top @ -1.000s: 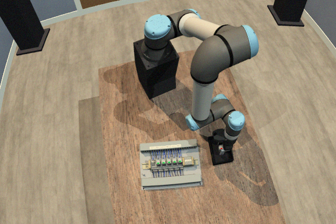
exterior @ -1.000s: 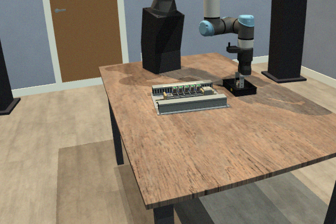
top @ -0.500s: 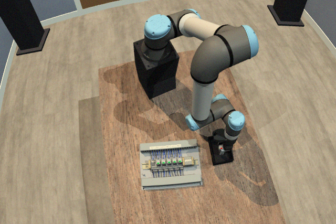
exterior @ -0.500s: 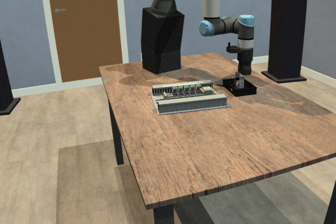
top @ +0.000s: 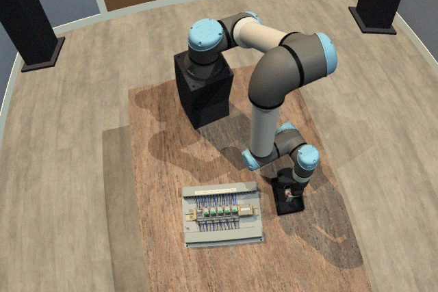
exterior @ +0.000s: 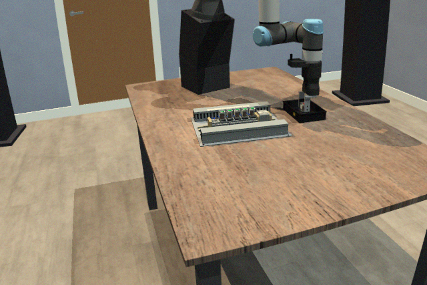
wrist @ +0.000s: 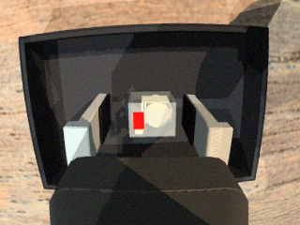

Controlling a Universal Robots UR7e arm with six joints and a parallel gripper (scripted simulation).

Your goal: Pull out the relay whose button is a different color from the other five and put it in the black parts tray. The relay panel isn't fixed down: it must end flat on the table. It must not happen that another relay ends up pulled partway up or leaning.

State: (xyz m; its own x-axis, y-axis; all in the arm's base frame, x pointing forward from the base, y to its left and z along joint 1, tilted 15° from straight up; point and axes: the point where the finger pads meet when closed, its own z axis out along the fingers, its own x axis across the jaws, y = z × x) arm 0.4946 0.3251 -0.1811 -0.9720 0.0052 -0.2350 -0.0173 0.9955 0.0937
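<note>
Right now the black parts tray is 20 mm below my hand. The rest, counted from my hand: grey relay panel: 280 mm to the right, 60 mm ahead, 10 mm below.
</note>
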